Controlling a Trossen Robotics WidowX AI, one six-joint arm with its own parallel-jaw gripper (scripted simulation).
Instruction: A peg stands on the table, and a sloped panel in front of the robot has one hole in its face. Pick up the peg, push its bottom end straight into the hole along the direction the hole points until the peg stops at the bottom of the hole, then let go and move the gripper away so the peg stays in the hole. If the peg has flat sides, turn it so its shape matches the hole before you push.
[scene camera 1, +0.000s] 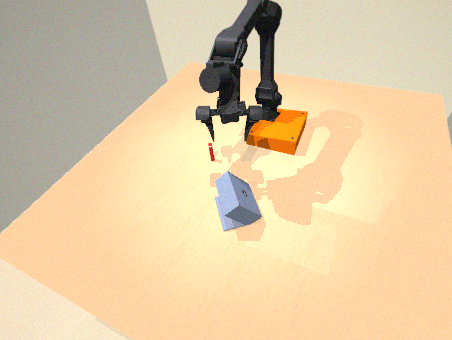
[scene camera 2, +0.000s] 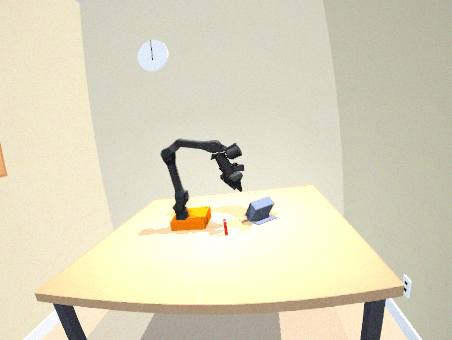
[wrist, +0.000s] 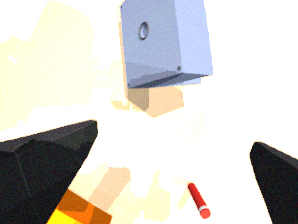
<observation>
The gripper (scene camera 1: 229, 141) is open, holding nothing.
The gripper is seen too in the wrist view (wrist: 174, 138).
</observation>
